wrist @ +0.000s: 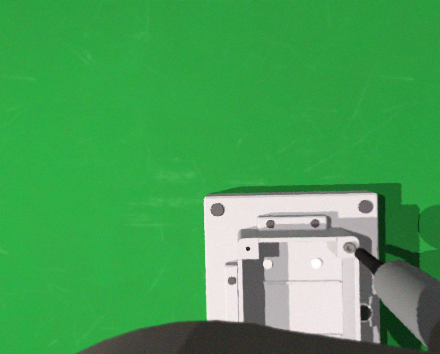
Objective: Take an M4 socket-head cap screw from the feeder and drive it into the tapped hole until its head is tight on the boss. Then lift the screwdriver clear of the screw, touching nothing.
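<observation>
The screw [349,247] shows as a small round grey-brown head with a darker socket, on the boss at the upper right corner of the white housing [351,285]. The head looks seated on the boss; the tapped hole under it is hidden. My screwdriver [358,251] has a black shaft and a grey body and comes in from the lower right. Its tip appears just right of the head in the wrist view, off the socket, and carries no screw. How high it is above the boss is hard to tell. The feeder does not show in this view.
The housing sits on a white fixture plate [216,260] with grey round bolts at its corners and a clamp bar [292,222] behind the housing. Another boss with a small dark hole [248,248] is at the upper left. A dark curved robot part [210,337] covers the bottom edge.
</observation>
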